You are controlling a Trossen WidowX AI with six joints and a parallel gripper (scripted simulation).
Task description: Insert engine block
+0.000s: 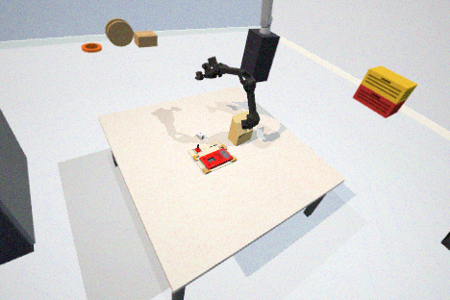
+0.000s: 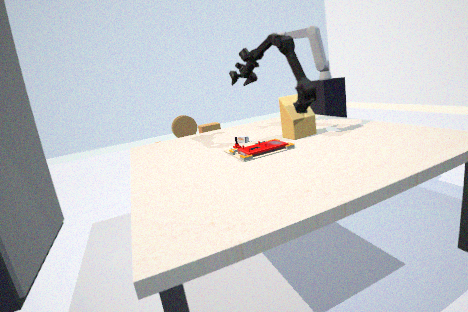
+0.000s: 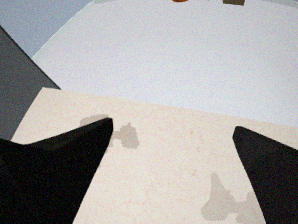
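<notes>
Now: the engine block 330 mm to the left of my gripper tip, 270 mm below it and 120 mm ahead of it.
</notes>
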